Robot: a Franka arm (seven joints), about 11 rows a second.
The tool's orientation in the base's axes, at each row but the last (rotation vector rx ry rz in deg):
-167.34 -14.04 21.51
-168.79 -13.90 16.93
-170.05 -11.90 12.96
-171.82 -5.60 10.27
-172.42 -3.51 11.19
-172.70 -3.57 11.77
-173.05 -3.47 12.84
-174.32 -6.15 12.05
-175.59 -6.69 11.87
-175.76 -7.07 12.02
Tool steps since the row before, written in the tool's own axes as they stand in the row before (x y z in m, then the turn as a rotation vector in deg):
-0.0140 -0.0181 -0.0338 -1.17 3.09 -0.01
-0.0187 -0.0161 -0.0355 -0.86 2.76 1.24
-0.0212 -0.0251 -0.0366 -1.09 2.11 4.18
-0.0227 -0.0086 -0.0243 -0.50 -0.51 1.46
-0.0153 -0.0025 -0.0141 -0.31 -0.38 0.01
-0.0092 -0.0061 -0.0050 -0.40 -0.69 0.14
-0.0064 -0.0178 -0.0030 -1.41 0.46 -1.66
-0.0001 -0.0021 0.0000 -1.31 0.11 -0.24
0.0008 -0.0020 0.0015 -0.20 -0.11 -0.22
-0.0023 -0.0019 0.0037 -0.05 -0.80 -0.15
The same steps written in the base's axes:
-0.0069 0.0094 0.0391 -0.68 -3.21 -0.35
-0.0130 0.0069 0.0407 -0.69 -2.65 -1.55
-0.0180 0.0160 0.0429 -1.47 -1.62 -4.28
-0.0200 0.0037 0.0277 -0.70 0.66 -1.31
-0.0134 0.0000 0.0161 -0.32 0.36 0.08
-0.0086 0.0050 0.0069 -0.44 0.68 0.00
-0.0064 0.0170 0.0059 -1.13 -0.71 1.78
-0.0002 0.0021 0.0002 -1.25 -0.23 0.40
0.0004 0.0021 -0.0014 -0.18 0.08 0.25
-0.0029 0.0019 -0.0032 -0.09 0.78 0.21

